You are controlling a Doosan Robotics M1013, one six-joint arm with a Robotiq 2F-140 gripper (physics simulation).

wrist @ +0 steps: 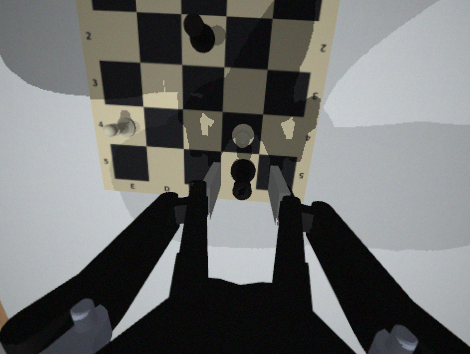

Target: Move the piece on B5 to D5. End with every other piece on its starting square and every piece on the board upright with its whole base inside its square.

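Places are measured from the arm's base along level axes (x ahead, y up, z right), in centimetres.
Where they show: gripper, fingertip midpoint: (pixel 244 176).
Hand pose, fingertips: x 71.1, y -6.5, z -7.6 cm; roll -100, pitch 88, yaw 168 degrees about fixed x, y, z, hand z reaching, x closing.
Each offset is from my fingertips to the top centre of the thing. "spot": to the spot under its first point.
The black piece {dy +6.1, dx -0.5, dz +0.2 cm} (pixel 242 171) stands upright on B5, a light square in the bottom row. My gripper (pixel 244 176) is partly open, with one finger to each side of that piece in the view and a gap between each finger and it. How far the fingertips are above the board is hard to tell. D5 (pixel 165 165) is a light square to the left, with no piece on it. The chessboard {spot: dy -0.2, dx -1.7, dz +15.3 cm} (pixel 98 145) lies flat; the left finger hides part of C5 and the right finger part of A5.
A pale piece {dy +4.1, dx -4.1, dz +0.6 cm} (pixel 243 135) stands on B4, directly behind the B5 piece. A pale pawn-like piece {dy +2.9, dx -3.8, dz +12.2 cm} (pixel 127 127) stands on E4. Another black piece {dy +3.1, dx -12.0, dz +4.8 cm} (pixel 202 39) stands on C2. Shadows of the arm and gripper fall across the board.
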